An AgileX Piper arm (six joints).
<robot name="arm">
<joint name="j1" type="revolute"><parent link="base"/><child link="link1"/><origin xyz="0 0 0.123"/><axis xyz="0 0 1"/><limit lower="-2.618" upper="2.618"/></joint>
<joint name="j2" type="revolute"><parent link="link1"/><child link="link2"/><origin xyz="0 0 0"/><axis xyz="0 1 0"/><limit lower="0" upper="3.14"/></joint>
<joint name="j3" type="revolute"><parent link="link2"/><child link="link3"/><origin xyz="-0.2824 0 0.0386"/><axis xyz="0 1 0"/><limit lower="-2.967" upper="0"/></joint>
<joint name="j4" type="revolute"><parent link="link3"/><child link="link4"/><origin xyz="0.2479 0 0.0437"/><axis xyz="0.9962 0 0.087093"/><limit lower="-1.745" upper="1.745"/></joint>
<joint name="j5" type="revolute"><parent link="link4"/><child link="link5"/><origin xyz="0 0 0"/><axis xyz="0 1 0"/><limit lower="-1.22" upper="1.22"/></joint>
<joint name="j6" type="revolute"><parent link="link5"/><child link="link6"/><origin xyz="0.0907 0 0.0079"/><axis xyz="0.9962 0 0.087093"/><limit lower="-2.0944" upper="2.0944"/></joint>
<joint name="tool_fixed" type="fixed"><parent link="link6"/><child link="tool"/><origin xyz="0 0 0" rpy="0 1.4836 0"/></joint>
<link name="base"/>
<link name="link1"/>
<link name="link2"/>
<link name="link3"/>
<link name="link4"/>
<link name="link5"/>
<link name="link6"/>
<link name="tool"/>
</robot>
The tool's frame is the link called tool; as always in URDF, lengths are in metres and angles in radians.
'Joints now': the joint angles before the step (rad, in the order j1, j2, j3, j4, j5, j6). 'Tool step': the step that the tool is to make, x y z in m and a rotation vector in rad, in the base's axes. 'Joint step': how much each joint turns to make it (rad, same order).
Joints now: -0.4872, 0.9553, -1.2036, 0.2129, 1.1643, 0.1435
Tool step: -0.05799, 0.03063, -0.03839, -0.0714, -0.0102, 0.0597
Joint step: -0.0002, -0.2787, 0.2526, -0.0008, 0.0001, -0.0848
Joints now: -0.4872, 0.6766, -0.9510, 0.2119, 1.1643, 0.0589
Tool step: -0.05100, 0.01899, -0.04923, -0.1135, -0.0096, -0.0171
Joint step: 0.0001, -0.2915, 0.2324, -0.0862, 0.0009, -0.0226
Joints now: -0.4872, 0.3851, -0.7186, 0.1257, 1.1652, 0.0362
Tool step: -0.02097, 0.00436, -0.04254, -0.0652, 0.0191, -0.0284
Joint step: 0.0000, -0.1727, 0.1653, -0.0715, -0.0060, -0.0023
